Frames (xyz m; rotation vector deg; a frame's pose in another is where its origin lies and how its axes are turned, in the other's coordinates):
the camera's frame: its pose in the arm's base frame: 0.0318 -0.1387 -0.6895 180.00 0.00 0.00
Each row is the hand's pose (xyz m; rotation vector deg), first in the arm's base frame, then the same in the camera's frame.
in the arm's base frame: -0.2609 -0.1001 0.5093 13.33 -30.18 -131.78
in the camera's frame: -0.2927 -0.0386 -1.1988 -63.99 -153.06 35.05
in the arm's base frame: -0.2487 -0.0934 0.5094 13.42 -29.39 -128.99
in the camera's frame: -0.2805 -0.0453 -1.1989 -67.87 -151.31 34.48
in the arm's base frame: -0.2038 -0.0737 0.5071 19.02 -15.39 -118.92
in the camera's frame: -0.2356 -0.0650 -1.1966 -81.15 -141.67 18.33
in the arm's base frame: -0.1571 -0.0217 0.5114 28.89 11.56 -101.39
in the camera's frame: -0.1889 -0.1170 -1.2009 -95.42 -121.18 -13.82
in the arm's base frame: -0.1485 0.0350 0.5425 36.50 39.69 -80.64
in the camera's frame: -0.1803 -0.1737 -1.2320 -101.69 -95.56 -47.03
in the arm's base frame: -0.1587 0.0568 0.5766 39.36 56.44 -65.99
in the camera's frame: -0.1905 -0.1955 -1.2661 -102.15 -77.62 -66.39
